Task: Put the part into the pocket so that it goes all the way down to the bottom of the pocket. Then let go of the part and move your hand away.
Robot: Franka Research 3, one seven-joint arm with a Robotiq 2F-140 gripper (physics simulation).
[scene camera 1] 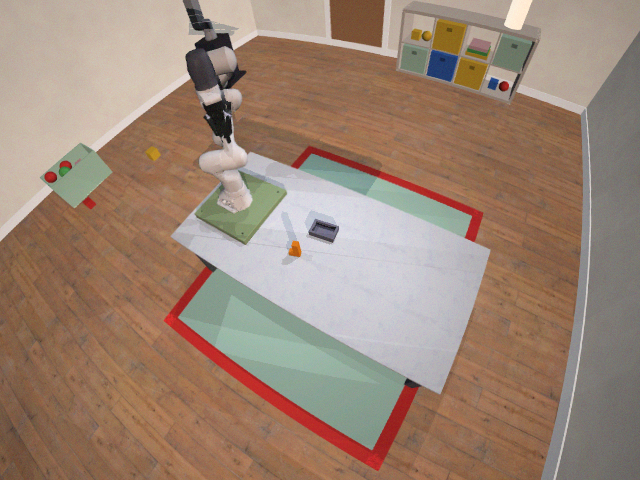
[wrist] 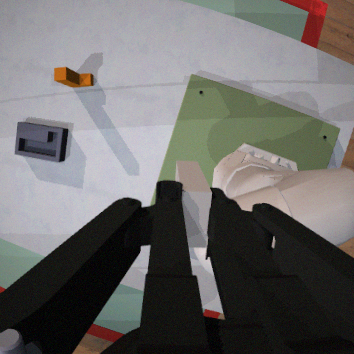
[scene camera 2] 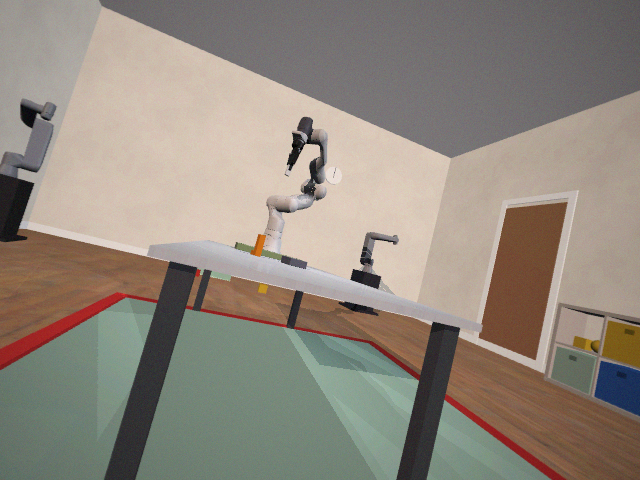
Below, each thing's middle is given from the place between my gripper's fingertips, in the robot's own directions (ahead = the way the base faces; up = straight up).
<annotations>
Right now my hand is 39 cm short of the dark grey pocket block point(wrist: 47, 142), 3 cm to the right of it and 51 cm above it.
</annotations>
